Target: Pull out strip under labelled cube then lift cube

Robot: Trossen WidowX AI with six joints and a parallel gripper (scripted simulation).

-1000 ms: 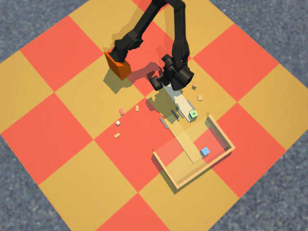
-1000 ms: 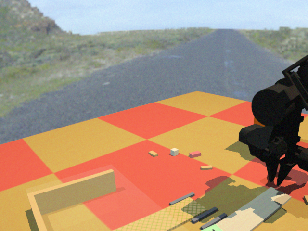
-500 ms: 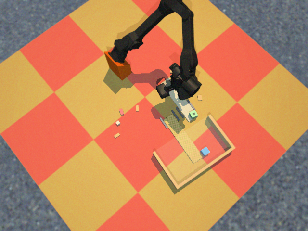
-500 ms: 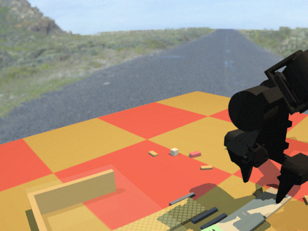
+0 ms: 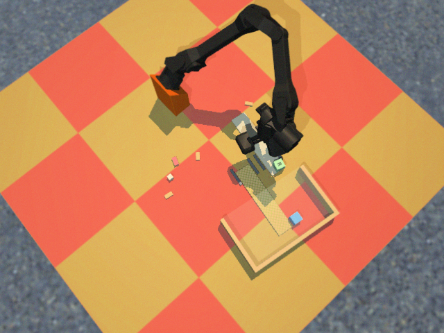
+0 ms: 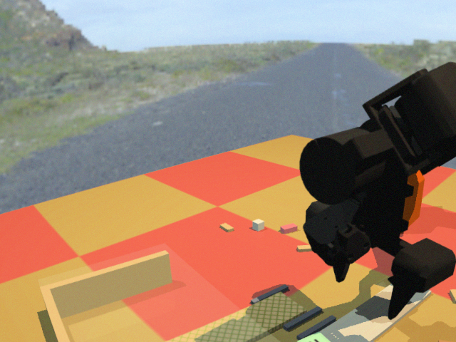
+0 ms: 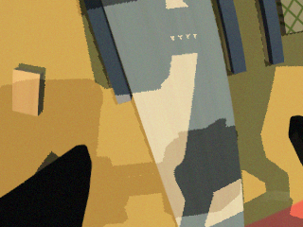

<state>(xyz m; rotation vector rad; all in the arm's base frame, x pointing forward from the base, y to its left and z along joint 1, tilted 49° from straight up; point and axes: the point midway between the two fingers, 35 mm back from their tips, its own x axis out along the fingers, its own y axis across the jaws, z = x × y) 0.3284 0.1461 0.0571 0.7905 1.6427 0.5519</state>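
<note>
My gripper tip is now 90 mm short of the labelled cube and 30 mm above it.
</note>
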